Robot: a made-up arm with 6 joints. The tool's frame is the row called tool. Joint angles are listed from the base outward. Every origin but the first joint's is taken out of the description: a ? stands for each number. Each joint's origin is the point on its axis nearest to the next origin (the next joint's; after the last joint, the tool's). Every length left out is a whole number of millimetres.
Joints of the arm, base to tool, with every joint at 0 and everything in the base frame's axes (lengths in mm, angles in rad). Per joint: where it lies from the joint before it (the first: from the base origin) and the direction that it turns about. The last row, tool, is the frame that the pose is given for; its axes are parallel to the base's.
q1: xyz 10 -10 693 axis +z
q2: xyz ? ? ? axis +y
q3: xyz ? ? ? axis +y
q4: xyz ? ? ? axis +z
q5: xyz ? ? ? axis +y
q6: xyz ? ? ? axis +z
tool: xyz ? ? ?
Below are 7 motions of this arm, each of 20 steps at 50 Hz.
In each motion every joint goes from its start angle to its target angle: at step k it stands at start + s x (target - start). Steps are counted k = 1, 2, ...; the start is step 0. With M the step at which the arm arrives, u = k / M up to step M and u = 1 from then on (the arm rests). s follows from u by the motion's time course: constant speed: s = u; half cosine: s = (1 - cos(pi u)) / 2; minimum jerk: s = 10 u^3 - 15 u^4 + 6 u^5.
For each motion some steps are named. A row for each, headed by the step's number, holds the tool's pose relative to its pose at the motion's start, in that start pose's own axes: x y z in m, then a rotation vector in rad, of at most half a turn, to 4 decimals.
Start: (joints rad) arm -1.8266 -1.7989 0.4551 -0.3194 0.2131 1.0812
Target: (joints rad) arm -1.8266 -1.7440 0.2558 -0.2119 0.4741 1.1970
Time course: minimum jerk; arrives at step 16
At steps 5, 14, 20:
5: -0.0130 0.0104 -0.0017 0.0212 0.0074 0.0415
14: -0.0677 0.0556 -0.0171 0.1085 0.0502 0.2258
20: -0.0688 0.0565 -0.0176 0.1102 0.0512 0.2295

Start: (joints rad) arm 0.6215 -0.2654 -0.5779 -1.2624 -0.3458 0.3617
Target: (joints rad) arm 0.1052 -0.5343 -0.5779 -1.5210 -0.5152 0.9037
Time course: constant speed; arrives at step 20
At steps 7, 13, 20:
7: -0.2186 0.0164 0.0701 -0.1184 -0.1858 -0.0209
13: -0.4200 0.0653 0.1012 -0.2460 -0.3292 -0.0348
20: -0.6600 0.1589 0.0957 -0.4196 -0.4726 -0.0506

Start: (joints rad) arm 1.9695 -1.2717 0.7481 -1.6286 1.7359 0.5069
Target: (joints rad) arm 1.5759 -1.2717 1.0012 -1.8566 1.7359 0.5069
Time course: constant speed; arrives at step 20
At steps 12, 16, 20:
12: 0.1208 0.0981 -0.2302 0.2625 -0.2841 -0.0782
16: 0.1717 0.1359 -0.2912 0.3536 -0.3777 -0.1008
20: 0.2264 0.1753 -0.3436 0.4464 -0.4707 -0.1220

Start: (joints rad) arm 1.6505 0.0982 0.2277 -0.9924 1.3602 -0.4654
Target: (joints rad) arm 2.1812 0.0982 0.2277 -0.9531 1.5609 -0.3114
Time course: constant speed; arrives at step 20
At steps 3, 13, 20:
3: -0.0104 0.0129 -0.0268 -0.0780 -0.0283 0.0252
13: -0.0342 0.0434 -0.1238 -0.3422 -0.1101 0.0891
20: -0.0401 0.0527 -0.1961 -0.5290 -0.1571 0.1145

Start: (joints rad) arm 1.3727 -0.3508 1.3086 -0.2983 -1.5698 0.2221
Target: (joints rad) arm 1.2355 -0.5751 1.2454 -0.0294 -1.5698 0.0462
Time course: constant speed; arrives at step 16
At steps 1, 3, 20:
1: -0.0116 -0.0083 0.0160 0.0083 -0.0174 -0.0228
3: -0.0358 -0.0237 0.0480 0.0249 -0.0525 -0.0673
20: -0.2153 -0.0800 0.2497 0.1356 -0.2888 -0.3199

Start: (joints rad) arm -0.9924 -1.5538 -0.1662 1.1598 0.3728 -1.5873
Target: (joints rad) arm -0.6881 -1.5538 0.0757 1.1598 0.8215 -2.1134
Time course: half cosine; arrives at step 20
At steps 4, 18, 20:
4: 0.0407 -0.0266 -0.0128 -0.0270 0.0306 -0.0414
18: 0.3937 -0.2444 -0.2147 -0.3224 0.2039 -0.3285
20: 0.4027 -0.2495 -0.2222 -0.3311 0.2055 -0.3341

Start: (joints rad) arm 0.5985 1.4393 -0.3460 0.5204 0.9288 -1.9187
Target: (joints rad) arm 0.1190 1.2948 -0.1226 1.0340 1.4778 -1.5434
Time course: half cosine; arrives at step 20
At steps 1, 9, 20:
1: 0.0039 0.0000 -0.0016 -0.0024 -0.0008 0.0054
9: 0.2521 0.0068 -0.1375 -0.1393 -0.0650 0.3651
20: 0.5453 0.0425 -0.4034 -0.2663 -0.1989 0.8210

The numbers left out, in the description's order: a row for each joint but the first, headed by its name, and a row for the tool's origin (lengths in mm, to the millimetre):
q2: 20 65 0
q3: -12 0 622
q4: 8 0 937
q5: -8 -38 0
q6: 24 0 70
tool: -18 12 0

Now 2 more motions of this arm.
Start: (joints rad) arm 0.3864 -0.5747 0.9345 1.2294 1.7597 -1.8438
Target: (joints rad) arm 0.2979 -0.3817 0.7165 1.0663 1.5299 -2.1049
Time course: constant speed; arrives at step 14
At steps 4, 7, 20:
4: 0.0282 -0.0258 0.0001 0.0514 0.0900 -0.0671
7: 0.0505 -0.0441 -0.0006 0.0853 0.1603 -0.1199
20: 0.1057 -0.0829 -0.0052 0.1484 0.3328 -0.2504

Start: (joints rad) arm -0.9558 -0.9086 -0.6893 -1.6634 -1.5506 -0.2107
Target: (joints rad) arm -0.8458 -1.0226 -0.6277 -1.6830 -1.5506 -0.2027
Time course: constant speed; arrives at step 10
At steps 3, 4, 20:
3: 0.0229 -0.0224 -0.0497 -0.0138 0.0322 -0.0102
4: 0.0300 -0.0301 -0.0665 -0.0185 0.0429 -0.0136
20: 0.0674 -0.0782 -0.1691 -0.0476 0.1071 -0.0334

